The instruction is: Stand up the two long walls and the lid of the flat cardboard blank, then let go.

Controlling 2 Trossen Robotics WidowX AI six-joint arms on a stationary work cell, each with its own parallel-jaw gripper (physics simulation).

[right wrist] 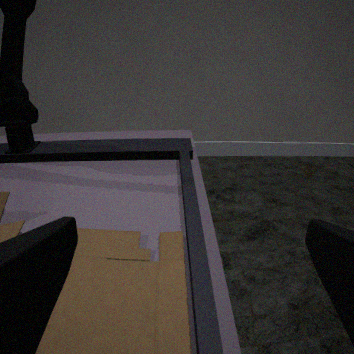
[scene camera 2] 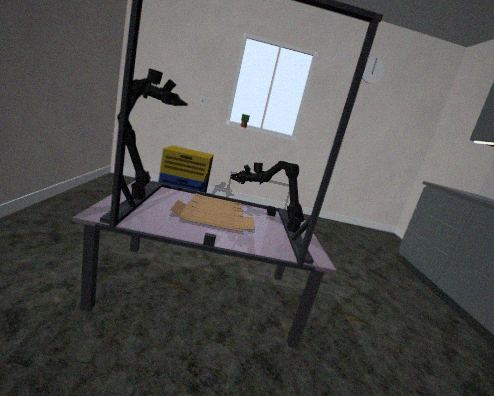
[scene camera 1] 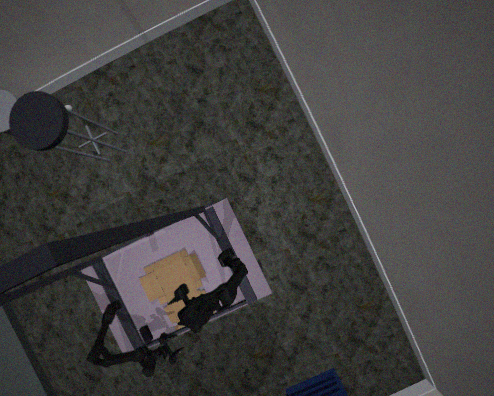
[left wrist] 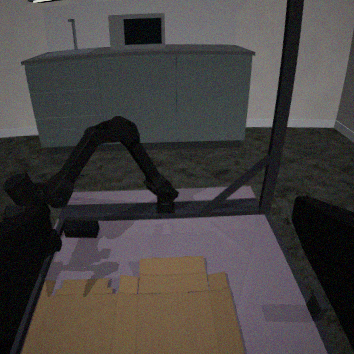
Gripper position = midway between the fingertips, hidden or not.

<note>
My left gripper (scene camera 1: 173,313) is open, with nothing in its grasp. My right gripper (right wrist: 194,231) is open and holds nothing. Further things: a black frame post (left wrist: 292,26).
My left gripper shows as well in the left wrist view (left wrist: 172,213).
</note>
